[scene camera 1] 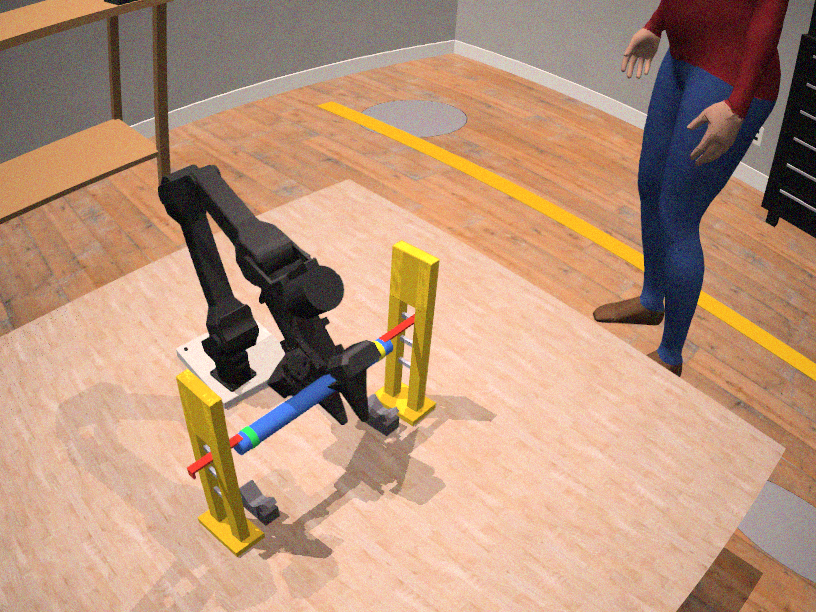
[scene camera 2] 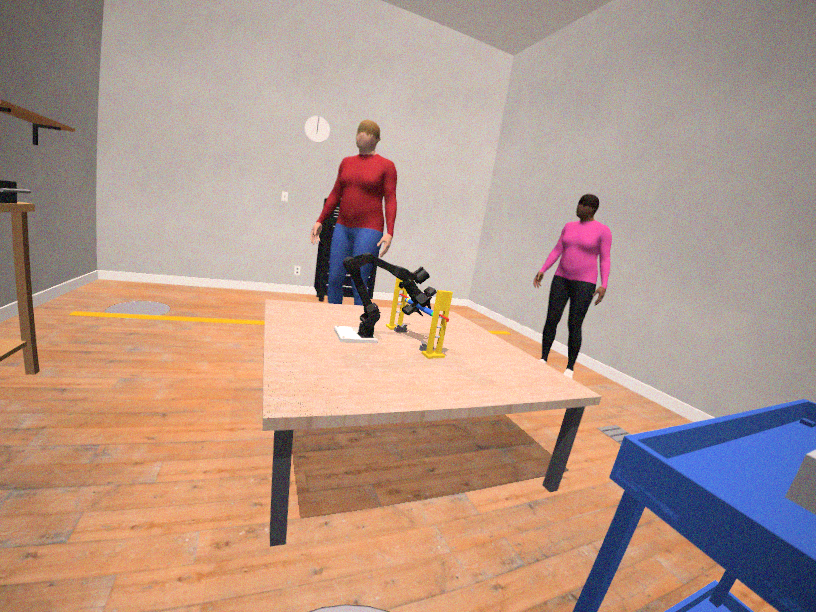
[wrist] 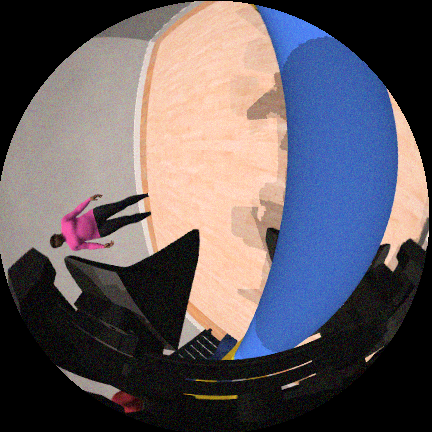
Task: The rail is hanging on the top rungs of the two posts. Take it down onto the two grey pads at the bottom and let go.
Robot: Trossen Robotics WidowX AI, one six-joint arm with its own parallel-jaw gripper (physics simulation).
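Where they show: gripper, between the fingertips: (scene camera 1: pixel 355 422) (wrist: pixel 233 234); arm's base, origin of its link: (scene camera 1: pixel 232 374) (scene camera 2: pixel 365 335).
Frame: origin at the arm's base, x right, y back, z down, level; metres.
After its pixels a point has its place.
The blue rail (scene camera 1: pixel 286 413) {x 0.112, y -0.261, z -0.168 m} (wrist: pixel 340 175) has green and yellow bands and thin red ends. It hangs level with the top rungs, its red ends passing through the left yellow post (scene camera 1: pixel 224 454) {x 0.238, y -0.274, z -0.192 m} and the right yellow post (scene camera 1: pixel 425 309) {x -0.154, y -0.283, z -0.204 m}. My gripper (scene camera 1: pixel 355 420) {x 0.026, y -0.308, z -0.123 m} (wrist: pixel 233 234) {x 0.026, y -0.308, z -0.123 m} reaches down over the rail, nearer the yellow band, with its fingertips below it. The fingers stand apart, one on each side of the rail; in the wrist view the rail partly hides the right finger. Two grey pads (scene camera 1: pixel 384 417) {x -0.087, y -0.272, z -0.023 m} (scene camera 1: pixel 260 503) {x 0.178, y -0.254, z -0.016 m} sit on the table beside the post feet.
The posts stand on the wooden table (scene camera 1: pixel 560 461) {x -0.223, y -0.535, z 0.018 m} (scene camera 2: pixel 369 388) {x 0.476, y 0.178, z 0.018 m}. The white base plate (scene camera 1: pixel 191 355) {x 0.025, y 0.094, z -0.002 m} (scene camera 2: pixel 346 334) {x -0.010, y 0.089, z -0.002 m} of the black arm is behind the rail. A person in red (scene camera 2: pixel 362 191), a person in pink (scene camera 2: pixel 583 250) and a blue cart (scene camera 2: pixel 659 454) are beyond the table.
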